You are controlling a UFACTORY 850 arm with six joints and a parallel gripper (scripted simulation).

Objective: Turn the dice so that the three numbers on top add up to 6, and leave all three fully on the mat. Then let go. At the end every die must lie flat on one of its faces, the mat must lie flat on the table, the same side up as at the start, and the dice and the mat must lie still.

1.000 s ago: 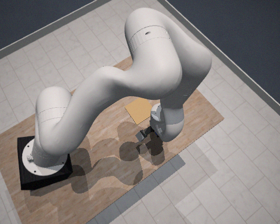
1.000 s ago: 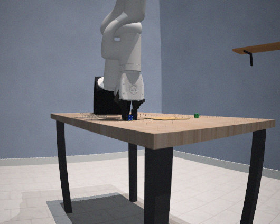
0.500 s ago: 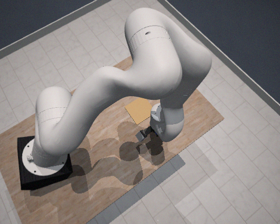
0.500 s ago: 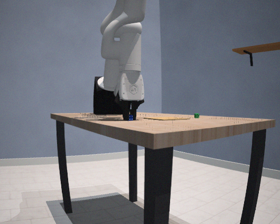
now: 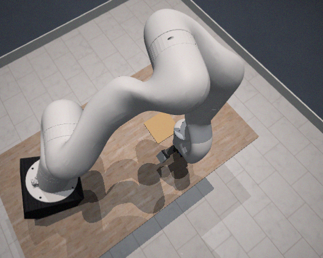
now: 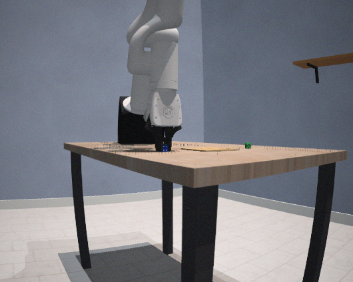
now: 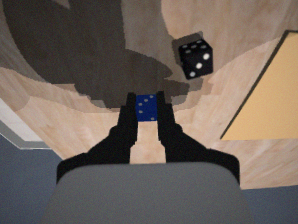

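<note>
Right now my hand is 2 cm past the tan mat, 17 cm to the right of it and 2 cm above it. From my hand the other things lie so: blue die: 1 cm below; then black die: 5 cm behind, 3 cm to the left, 1 cm below; then green die: 2 cm behind, 33 cm to the left, 1 cm below.
</note>
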